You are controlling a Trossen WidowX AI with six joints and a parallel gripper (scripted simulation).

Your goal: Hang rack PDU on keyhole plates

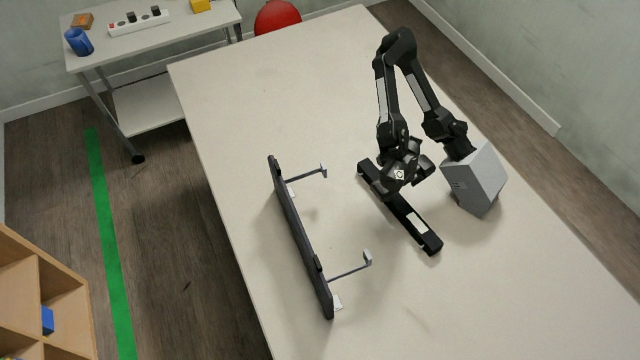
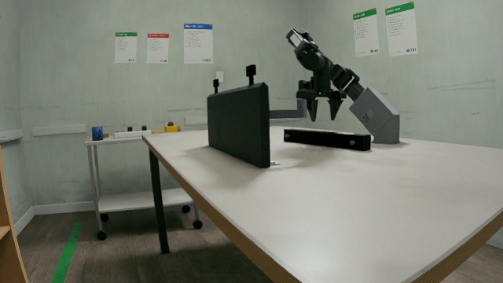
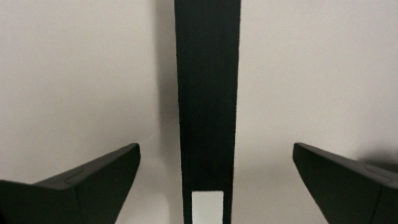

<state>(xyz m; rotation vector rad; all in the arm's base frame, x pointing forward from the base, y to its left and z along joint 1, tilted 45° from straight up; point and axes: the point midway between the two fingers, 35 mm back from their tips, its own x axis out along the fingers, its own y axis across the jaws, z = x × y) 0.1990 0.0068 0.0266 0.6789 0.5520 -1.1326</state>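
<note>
My gripper is now 8 cm above the rack PDU, 1 cm to the left of it and 1 cm short of it. Also, from my hand: panel: 32 cm ahead, 3 cm to the right, 3 cm below.
</note>
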